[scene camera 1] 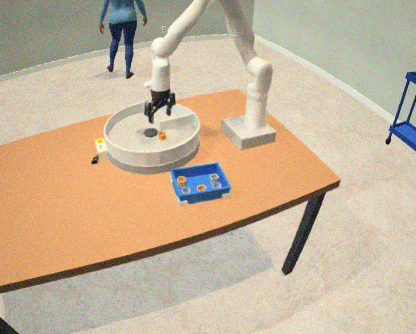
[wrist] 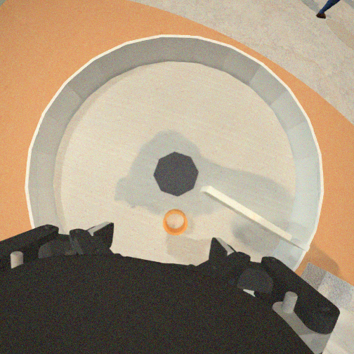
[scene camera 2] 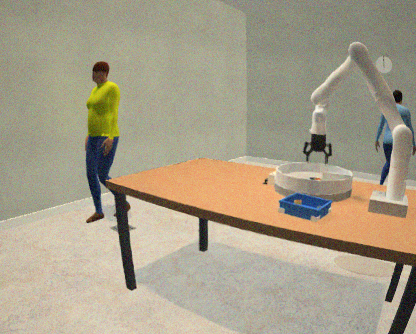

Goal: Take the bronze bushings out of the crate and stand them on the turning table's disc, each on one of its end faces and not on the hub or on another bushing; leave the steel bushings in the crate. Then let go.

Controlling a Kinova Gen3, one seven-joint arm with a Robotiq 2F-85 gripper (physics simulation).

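Where they show: gripper, between the fingertips: (scene camera 1: 160, 119) (scene camera 2: 316, 163); arm's base, origin of its link: (scene camera 1: 253, 124) (scene camera 2: 394, 198).
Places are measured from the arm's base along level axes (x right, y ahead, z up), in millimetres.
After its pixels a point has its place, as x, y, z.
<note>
A bronze bushing (scene camera 1: 162, 135) @(1, 426, 22) (scene camera 2: 315, 178) @(16, 437, 21) (wrist: 175, 232) stands upright on the turning table's pale disc (scene camera 1: 127, 132) @(114, 562, -3) (wrist: 175, 100), near the dark hub (scene camera 1: 150, 132) @(66, 465, 5) (wrist: 176, 173) but apart from it. My gripper (scene camera 1: 161, 116) @(6, 433, 98) (scene camera 2: 317, 161) @(6, 433, 98) (wrist: 161, 241) is open and empty, above the disc and clear of that bushing. The blue crate (scene camera 1: 205, 196) @(-339, 363, -32) (scene camera 2: 297, 212) @(-339, 366, -37) holds a bronze bushing (scene camera 1: 182, 182) @(-249, 418, -28) at its left, another bronze bushing (scene camera 1: 201, 188) @(-289, 359, -39) near its front, and steel bushings (scene camera 1: 214, 177) @(-246, 291, -39) (scene camera 1: 216, 185) @(-292, 302, -37) (scene camera 1: 186, 190) @(-285, 414, -37). In scene camera 2 the crate's walls hide most of its contents.
A raised wall (scene camera 1: 150, 159) @(-134, 509, 15) (wrist: 235, 62) rings the disc. A pale straight bar (scene camera 1: 177, 121) @(77, 339, 30) (wrist: 250, 215) reaches inward from it. A small white box (scene camera 1: 100, 145) @(47, 696, 3) stands outside the wall. People in yellow (scene camera 2: 103, 110) and blue (scene camera 1: 123, 15) (scene camera 2: 398, 117) stand beyond the table.
</note>
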